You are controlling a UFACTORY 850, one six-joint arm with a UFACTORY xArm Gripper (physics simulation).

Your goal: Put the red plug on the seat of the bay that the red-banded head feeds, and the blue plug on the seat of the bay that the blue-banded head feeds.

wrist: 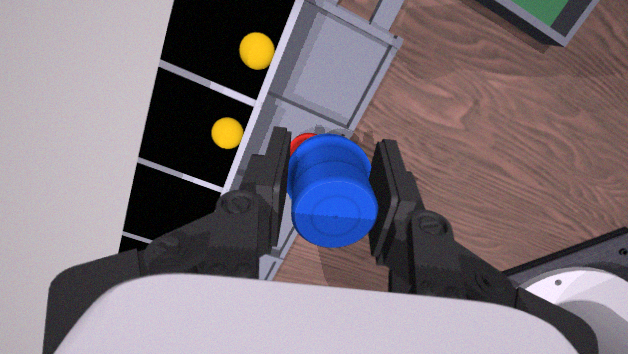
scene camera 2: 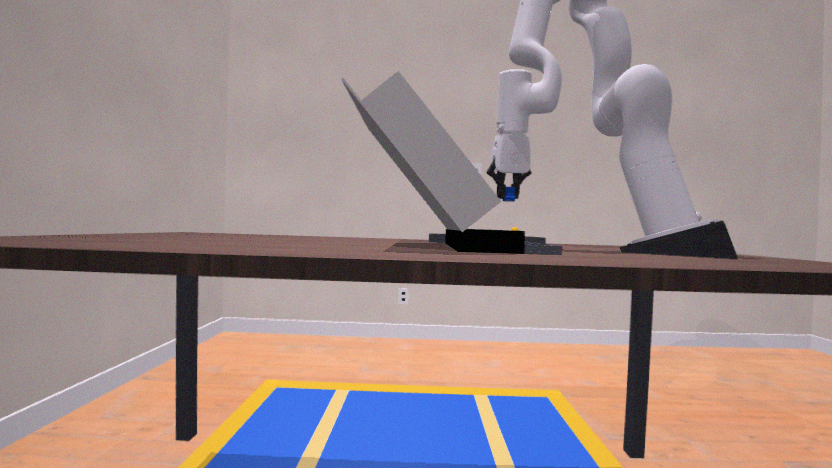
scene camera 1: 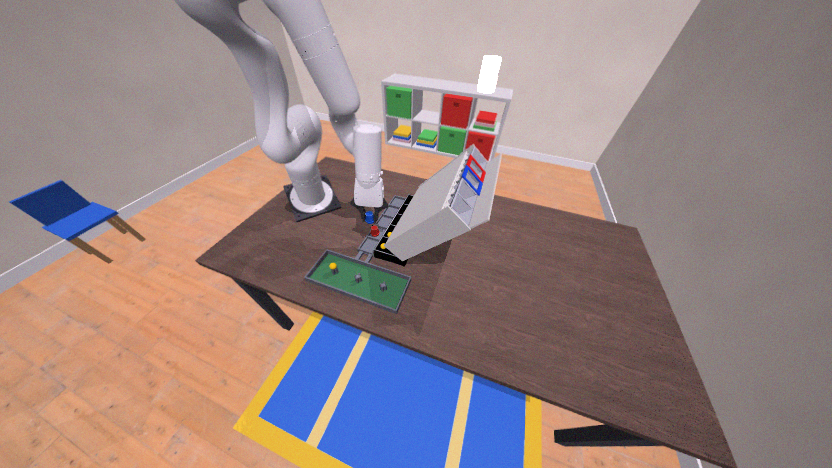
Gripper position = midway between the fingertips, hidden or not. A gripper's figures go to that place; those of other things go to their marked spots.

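There is a yellow ball (wrist: pixel 256 50), and it sits 0.23 m from the lens. My gripper (wrist: pixel 330 161) is 0.14 m from the lens.
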